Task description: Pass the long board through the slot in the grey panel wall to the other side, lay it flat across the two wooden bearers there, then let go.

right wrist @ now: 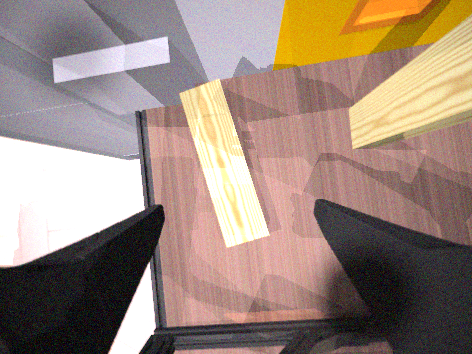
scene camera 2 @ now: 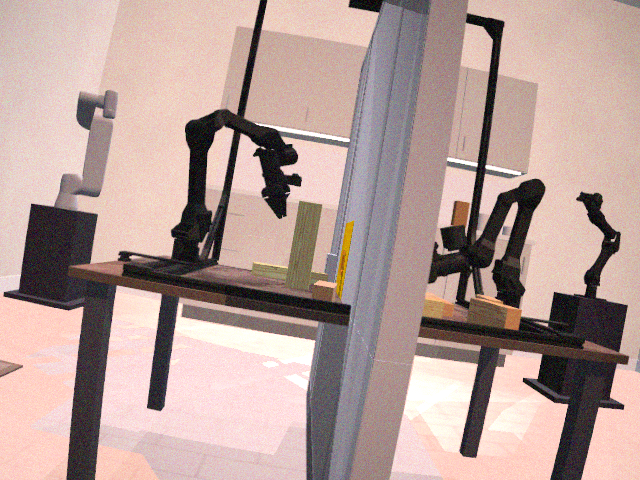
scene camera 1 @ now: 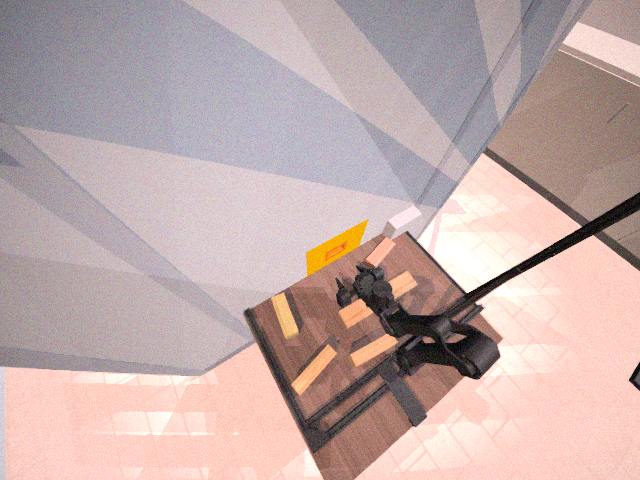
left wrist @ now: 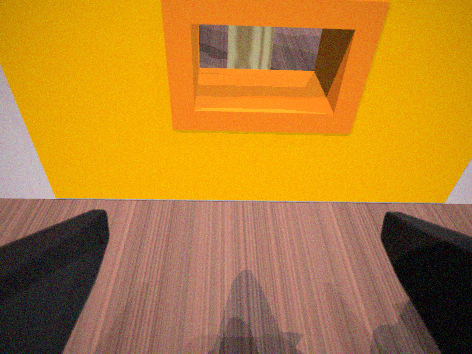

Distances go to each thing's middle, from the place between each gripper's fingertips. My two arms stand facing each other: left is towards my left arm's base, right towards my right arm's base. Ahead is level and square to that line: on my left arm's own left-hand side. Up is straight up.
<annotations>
The orange-framed slot (left wrist: 326, 100) lies 11 cm to the right of my left hand, 1 cm behind it and 1 cm above it.
The orange-framed slot is 220 mm to the left of my right hand, 190 mm ahead of it and 100 mm below it.
</annotations>
